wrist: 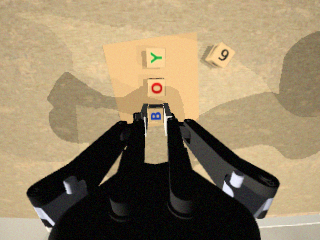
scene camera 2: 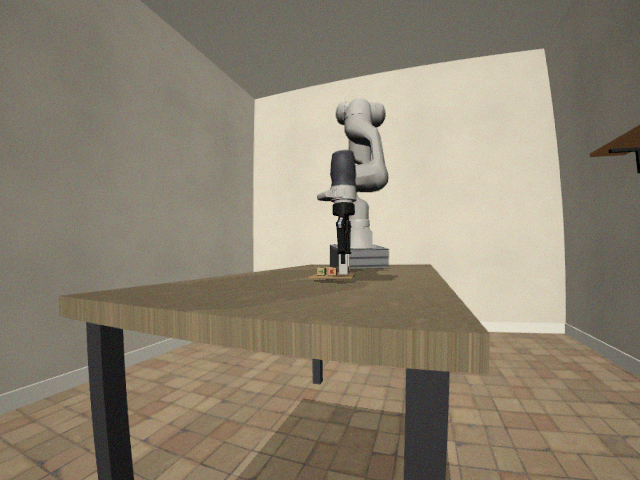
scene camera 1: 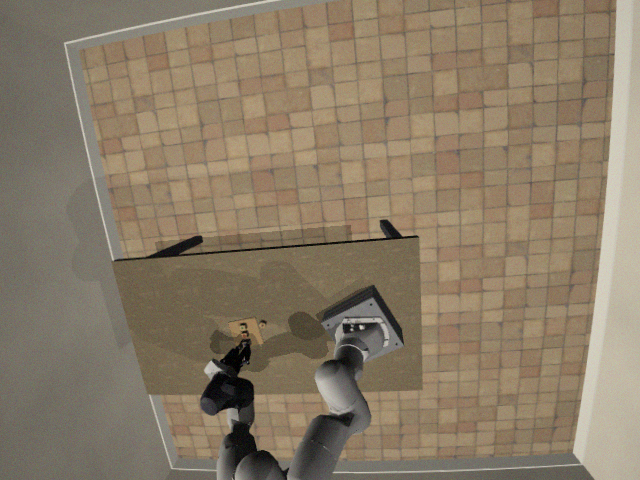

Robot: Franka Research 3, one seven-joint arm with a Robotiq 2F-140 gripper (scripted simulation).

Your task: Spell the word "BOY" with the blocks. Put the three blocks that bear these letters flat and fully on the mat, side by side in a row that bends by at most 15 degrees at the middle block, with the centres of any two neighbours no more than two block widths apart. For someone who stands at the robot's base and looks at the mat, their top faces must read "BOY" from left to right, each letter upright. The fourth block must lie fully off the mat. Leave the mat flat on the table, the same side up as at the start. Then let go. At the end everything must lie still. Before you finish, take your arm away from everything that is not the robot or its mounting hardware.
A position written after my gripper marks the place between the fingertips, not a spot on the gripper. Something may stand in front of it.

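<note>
You can see my gripper (scene camera 2: 344, 273), and in the wrist view there's my gripper again (wrist: 155, 110), along with a mat (wrist: 127, 61).
</note>
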